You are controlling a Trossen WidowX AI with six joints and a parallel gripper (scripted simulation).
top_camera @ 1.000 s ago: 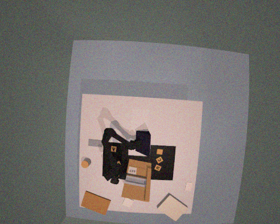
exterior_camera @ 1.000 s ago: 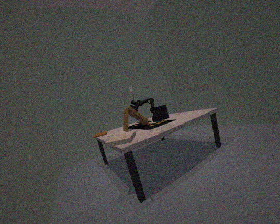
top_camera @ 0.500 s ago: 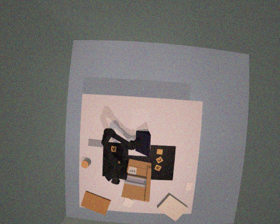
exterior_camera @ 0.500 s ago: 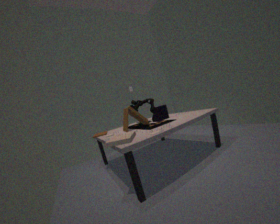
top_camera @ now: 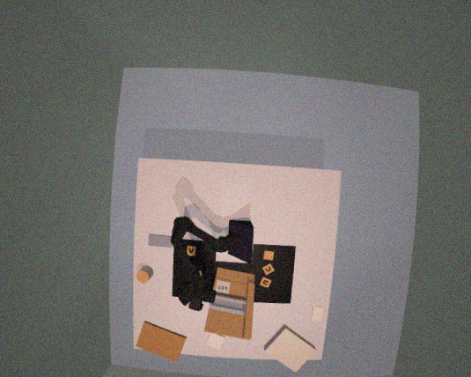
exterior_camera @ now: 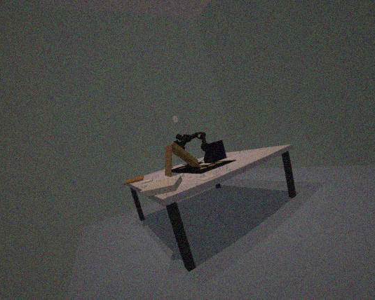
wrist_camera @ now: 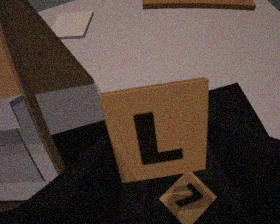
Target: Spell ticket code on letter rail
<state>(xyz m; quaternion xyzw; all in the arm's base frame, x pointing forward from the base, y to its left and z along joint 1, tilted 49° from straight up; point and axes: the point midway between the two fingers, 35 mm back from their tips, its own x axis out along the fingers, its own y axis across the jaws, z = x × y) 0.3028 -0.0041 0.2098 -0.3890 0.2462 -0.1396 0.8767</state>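
My gripper tip is now 130 mm to the right of the white ticket, 70 mm above it and 50 mm past it. The rest, counted from my gripper tip: grey block: 300 mm to the right, 240 mm behind, 160 mm below; black mat: 180 mm to the left, 170 mm below, 140 mm behind; letter tile: right at my gripper tip.
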